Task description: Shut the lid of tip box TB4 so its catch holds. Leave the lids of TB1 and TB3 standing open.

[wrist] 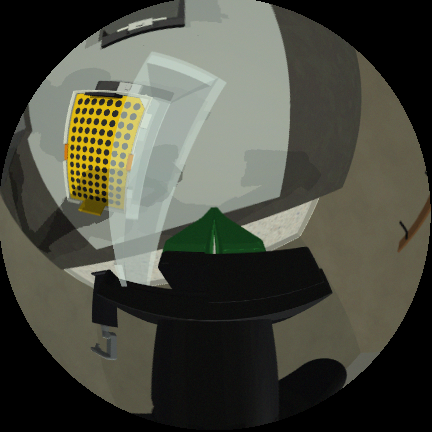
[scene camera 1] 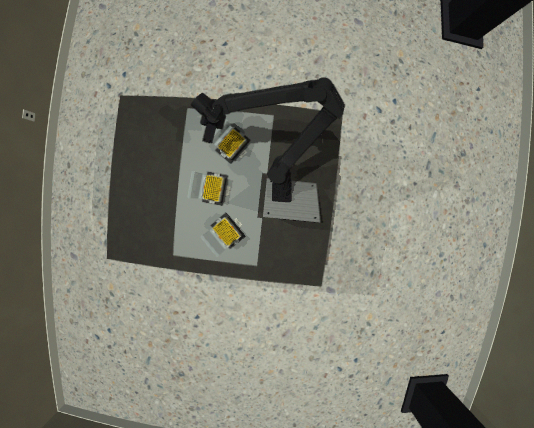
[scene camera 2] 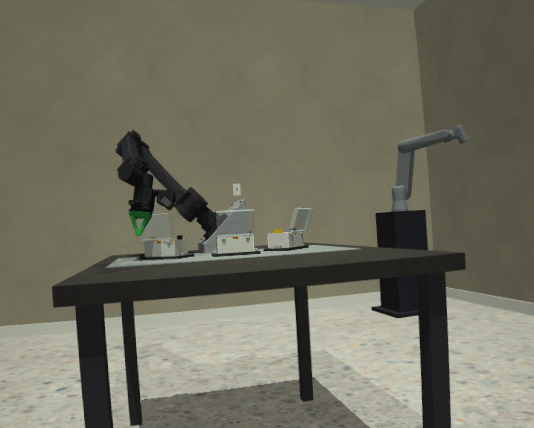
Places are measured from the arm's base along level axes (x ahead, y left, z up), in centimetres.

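Pixels of known places: gripper, fingertip midpoint: point(wrist: 213, 212) point(scene camera 2: 138, 235); arm's base, origin of the base link: point(scene camera 1: 281, 192) point(scene camera 2: 216, 227).
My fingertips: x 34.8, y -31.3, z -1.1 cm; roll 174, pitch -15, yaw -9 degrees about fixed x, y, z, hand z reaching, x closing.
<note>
Ahead of a thing's pixels: the offset from my fingertips to its top centre. "spot": to the spot under its first point. Level surfaces: height alone.
Tip box TB4 {dz -0.9, dx -9.3, dy +9.2 cm} point(scene camera 1: 231, 143) point(scene camera 2: 162, 248) point(wrist: 90, 145) is a white box with a yellow perforated rack. Its clear lid {dz +7.5, dx -4.7, dy +5.7 cm} point(scene camera 2: 164, 225) point(wrist: 165, 110) stands open; the arm covers much of it in scene camera 1. My gripper point(scene camera 1: 209, 137) point(scene camera 2: 139, 232) point(wrist: 213, 212) is shut and empty, its green fingertips pointing down on the outer side of this lid, around the height of its upper part. Contact cannot be told. The middle box, TB3 {dz -1.7, dx -3.0, dy +31.7 cm} point(scene camera 1: 214, 188) point(scene camera 2: 235, 244), has its lid {spot: dz +1.8, dx +5.4, dy +30.8 cm} point(scene camera 1: 195, 185) point(scene camera 2: 242, 222) open. The far box, TB1 {dz -1.7, dx -10.7, dy +51.6 cm} point(scene camera 1: 227, 231) point(scene camera 2: 285, 240), has its lid point(scene camera 1: 215, 243) point(scene camera 2: 301, 219) open.
The boxes stand in a row on a light grey mat {dz -8.3 cm} point(scene camera 1: 186, 240) point(wrist: 245, 100) on the dark table point(scene camera 1: 145, 175) point(scene camera 2: 250, 275). My arm's base plate point(scene camera 1: 305, 202) lies on the side opposite the lids. Another grey arm point(scene camera 2: 405, 172) stands on a pedestal beyond the table.
</note>
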